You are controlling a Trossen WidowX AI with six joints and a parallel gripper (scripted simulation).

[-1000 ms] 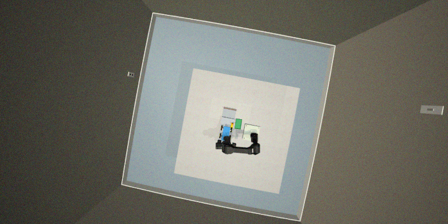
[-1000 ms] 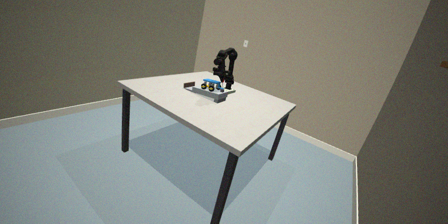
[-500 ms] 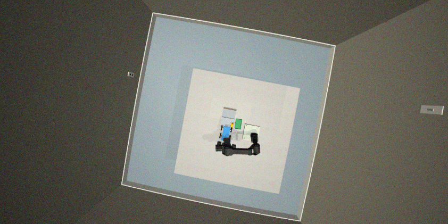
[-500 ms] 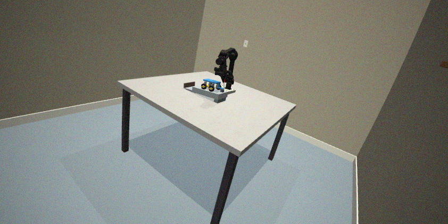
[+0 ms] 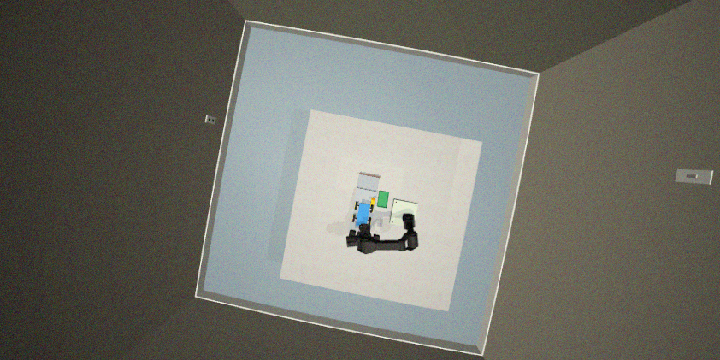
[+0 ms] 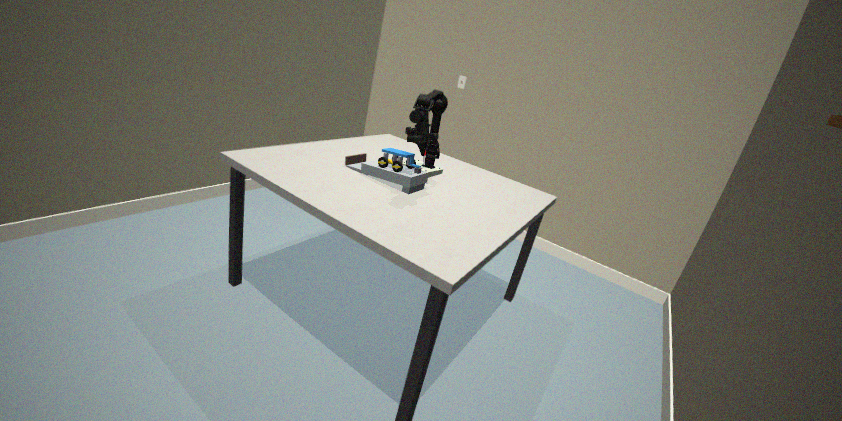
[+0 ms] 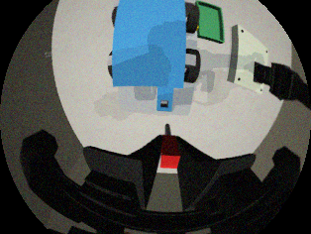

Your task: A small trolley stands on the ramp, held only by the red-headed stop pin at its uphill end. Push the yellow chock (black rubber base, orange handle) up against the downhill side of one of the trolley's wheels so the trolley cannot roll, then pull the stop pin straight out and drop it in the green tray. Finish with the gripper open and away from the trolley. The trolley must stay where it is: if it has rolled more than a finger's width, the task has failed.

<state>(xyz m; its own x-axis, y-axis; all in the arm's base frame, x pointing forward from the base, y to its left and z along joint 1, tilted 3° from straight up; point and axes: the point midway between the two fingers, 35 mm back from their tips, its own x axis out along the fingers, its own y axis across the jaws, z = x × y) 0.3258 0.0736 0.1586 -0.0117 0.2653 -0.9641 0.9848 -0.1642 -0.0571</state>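
Now: gripper tip 140 mm past the green tray, 210 mm to the left of it and 180 mm above it. From my gripper tip the other things lie so: blue trolley 10 mm ahead, 130 mm to the right, 60 mm below; then red-headed stop pin right at my gripper tip; then grey ramp 10 mm ahead, 130 mm to the right, 130 mm below.
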